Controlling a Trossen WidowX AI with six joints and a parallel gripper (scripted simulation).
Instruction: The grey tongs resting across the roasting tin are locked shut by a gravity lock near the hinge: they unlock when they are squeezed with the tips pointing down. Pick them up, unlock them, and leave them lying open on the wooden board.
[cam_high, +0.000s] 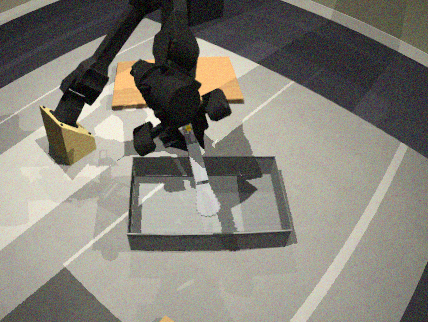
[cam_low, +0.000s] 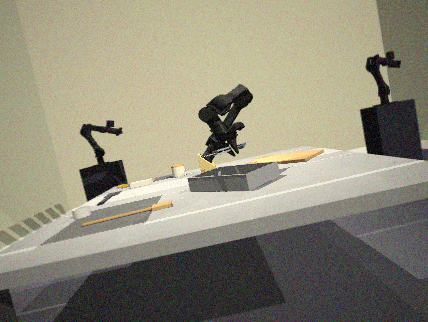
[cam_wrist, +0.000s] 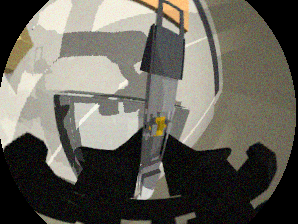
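Right now the yellow lock is 30 mm behind my gripper tip and 30 mm above it. Round my gripper tip: wooden board: 340 mm behind, 220 mm to the left, 100 mm below; then cup: 550 mm behind, 370 mm to the right, 70 mm below; then grey roasting tin: 60 mm ahead, 30 mm to the right, 80 mm below.
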